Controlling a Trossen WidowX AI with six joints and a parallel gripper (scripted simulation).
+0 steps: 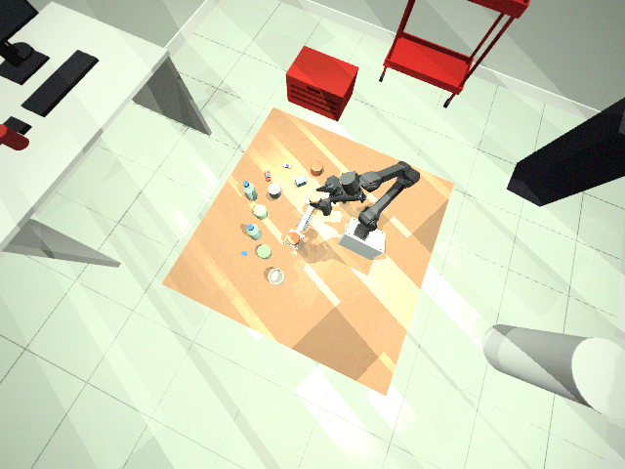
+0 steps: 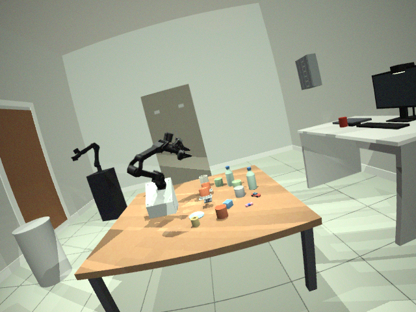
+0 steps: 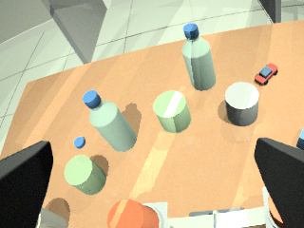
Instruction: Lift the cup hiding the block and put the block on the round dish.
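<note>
Right now the grey block is 340 mm below my gripper tip, 140 mm to the left of it and 20 mm ahead of it. The rest, counted from my gripper tip: pale blue round dish 380 mm below, 240 mm to the right, 30 mm behind; then grey cylinder 340 mm below, 270 mm ahead, 30 mm to the right; then balance beam 340 mm below, 30 mm ahead, 10 mm to the left.
</note>
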